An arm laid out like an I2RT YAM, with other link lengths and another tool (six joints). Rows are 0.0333 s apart.
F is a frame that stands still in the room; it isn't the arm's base.
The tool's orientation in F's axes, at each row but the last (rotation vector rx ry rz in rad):
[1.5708, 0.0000, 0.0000]
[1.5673, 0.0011, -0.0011]
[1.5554, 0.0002, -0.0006]
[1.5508, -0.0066, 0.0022]
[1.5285, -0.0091, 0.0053]
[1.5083, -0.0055, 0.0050]
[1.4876, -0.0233, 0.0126]
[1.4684, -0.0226, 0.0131]
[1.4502, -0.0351, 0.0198]
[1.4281, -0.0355, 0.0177]
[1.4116, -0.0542, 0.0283]
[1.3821, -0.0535, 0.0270]
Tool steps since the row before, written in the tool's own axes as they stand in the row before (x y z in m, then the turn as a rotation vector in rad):
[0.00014, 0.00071, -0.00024, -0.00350, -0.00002, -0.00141]
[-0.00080, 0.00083, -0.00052, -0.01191, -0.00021, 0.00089]
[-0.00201, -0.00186, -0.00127, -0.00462, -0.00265, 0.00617]
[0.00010, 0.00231, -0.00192, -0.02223, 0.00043, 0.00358]
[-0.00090, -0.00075, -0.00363, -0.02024, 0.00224, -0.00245]
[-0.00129, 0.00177, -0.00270, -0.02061, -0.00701, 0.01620]
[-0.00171, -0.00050, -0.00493, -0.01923, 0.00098, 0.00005]
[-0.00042, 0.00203, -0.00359, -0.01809, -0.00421, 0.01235]
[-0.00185, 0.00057, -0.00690, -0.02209, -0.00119, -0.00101]
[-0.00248, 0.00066, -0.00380, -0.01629, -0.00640, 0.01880]
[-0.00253, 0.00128, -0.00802, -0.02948, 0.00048, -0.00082]
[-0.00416, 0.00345, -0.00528, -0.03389, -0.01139, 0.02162]
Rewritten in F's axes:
[0.00014, 0.00024, 0.00071, -0.00350, 0.00141, -0.00002]
[-0.00080, 0.00052, 0.00083, -0.01191, -0.00089, -0.00019]
[-0.00201, 0.00124, -0.00188, -0.00462, -0.00621, -0.00255]
[0.00009, 0.00197, 0.00227, -0.02224, -0.00351, 0.00038]
[-0.00088, 0.00360, -0.00091, -0.02025, 0.00259, 0.00195]
[-0.00130, 0.00281, 0.00159, -0.02057, -0.01660, -0.00612]
[-0.00166, 0.00488, -0.00095, -0.01925, 0.00015, 0.00053]
[-0.00044, 0.00378, 0.00164, -0.01808, -0.01263, -0.00335]
[-0.00179, 0.00693, -0.00033, -0.02202, 0.00103, -0.00210]
[-0.00245, 0.00388, 0.00003, -0.01633, -0.01937, -0.00424]
[-0.00242, 0.00815, -0.00014, -0.02944, 0.00125, -0.00127]
[-0.00421, 0.00588, 0.00217, -0.03374, -0.02296, -0.00896]

